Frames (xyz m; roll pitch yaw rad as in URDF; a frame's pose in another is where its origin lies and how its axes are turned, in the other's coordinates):
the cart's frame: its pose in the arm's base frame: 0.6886 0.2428 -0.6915 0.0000 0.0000 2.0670
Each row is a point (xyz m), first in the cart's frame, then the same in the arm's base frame.
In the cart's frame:
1: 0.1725 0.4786 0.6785
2: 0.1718 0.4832 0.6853
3: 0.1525 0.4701 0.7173
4: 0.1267 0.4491 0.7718
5: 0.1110 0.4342 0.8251
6: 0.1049 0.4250 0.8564
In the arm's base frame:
1: 0.1856 0.1666 -0.0130
2: 0.1819 0.1638 -0.0062
3: 0.2026 0.1531 0.0258
4: 0.2333 0.1404 0.0803
5: 0.2539 0.1337 0.1336
6: 0.2649 0.1327 0.1649

